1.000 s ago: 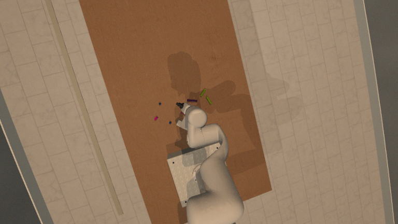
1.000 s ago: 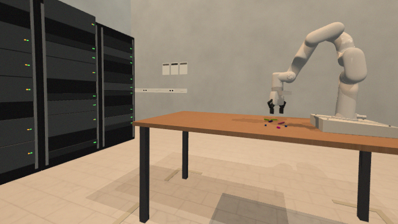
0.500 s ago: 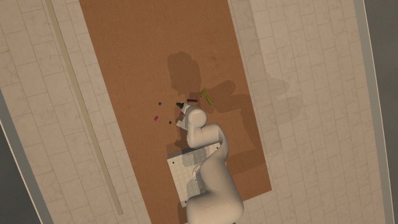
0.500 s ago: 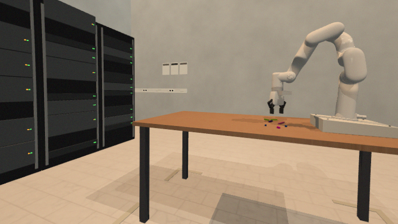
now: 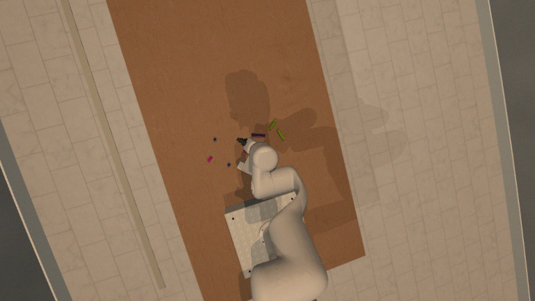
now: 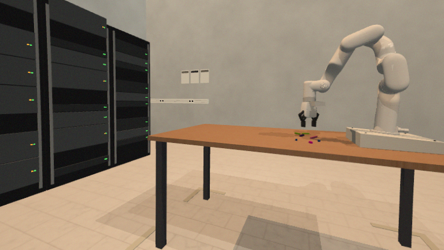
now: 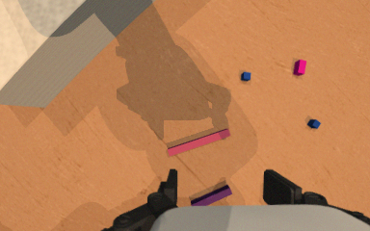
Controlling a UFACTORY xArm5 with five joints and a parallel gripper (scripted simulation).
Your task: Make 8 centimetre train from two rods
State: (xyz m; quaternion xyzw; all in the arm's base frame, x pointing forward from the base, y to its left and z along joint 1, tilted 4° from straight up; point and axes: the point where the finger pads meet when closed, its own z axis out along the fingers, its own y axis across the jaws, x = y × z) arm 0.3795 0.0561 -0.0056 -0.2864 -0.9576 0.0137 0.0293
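The magenta rod is 190 mm to the left of my hand, 70 mm below it and 40 mm behind it. Also, from my hand: blue rod: 160 mm to the left, 70 mm below, 40 mm ahead; then purple rod: 70 mm below, 40 mm ahead, 20 mm to the right; then pink rod: 70 mm below, 30 mm behind.
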